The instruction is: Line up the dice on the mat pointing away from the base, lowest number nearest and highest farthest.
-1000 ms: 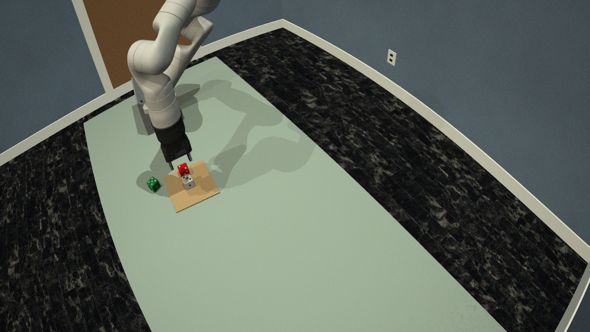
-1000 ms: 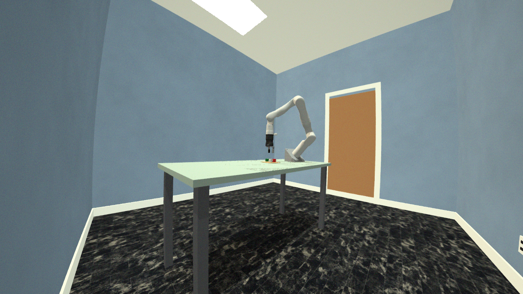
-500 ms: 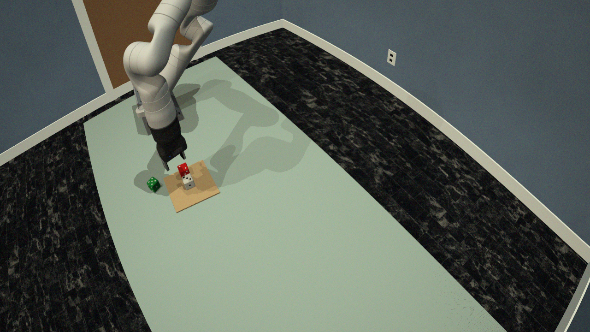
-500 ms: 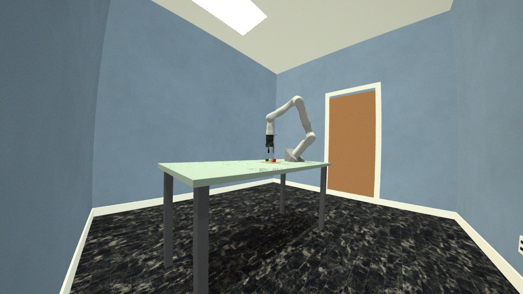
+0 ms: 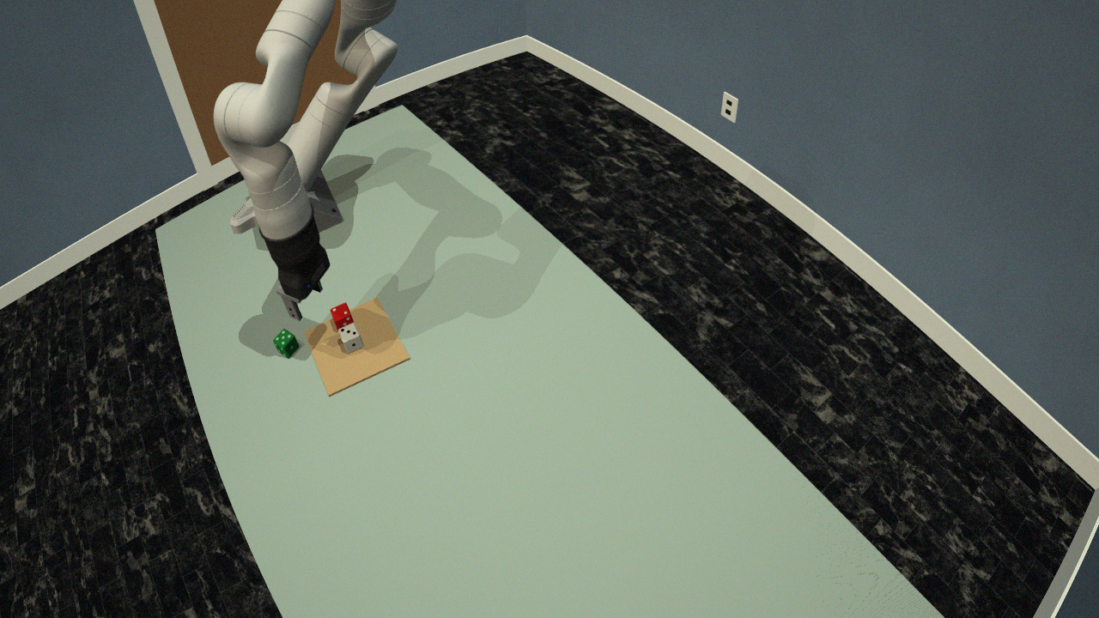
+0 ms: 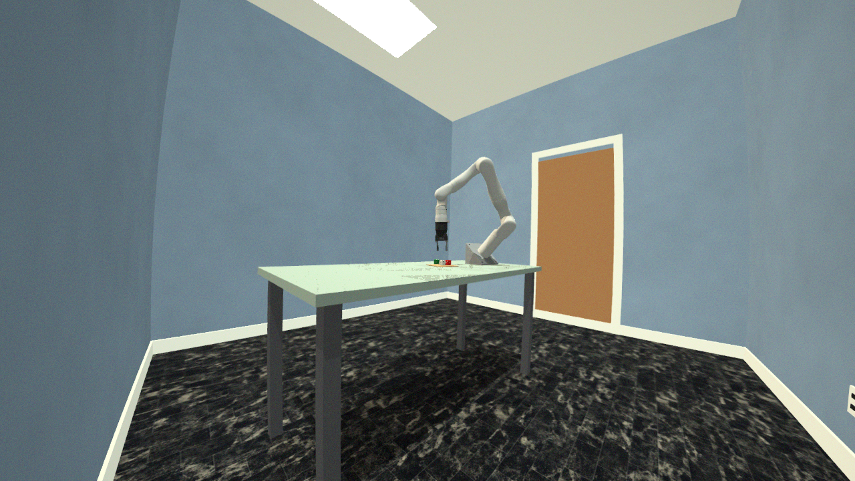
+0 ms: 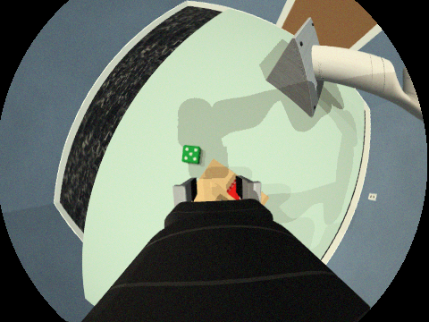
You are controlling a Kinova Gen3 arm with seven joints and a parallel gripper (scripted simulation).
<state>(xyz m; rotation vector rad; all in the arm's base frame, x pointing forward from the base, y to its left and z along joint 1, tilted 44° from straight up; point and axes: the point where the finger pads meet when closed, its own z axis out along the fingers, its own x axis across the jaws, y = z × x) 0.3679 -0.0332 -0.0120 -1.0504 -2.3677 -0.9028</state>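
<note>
Now: the green die 90 mm below my hand, 60 mm to the right of it and 10 mm behind it. Round my hand: tan mat: 100 mm below, 50 mm to the left, 30 mm ahead; then red die: 90 mm below, 50 mm to the left, 10 mm behind; then white die: 90 mm below, 50 mm to the left, 30 mm ahead.
</note>
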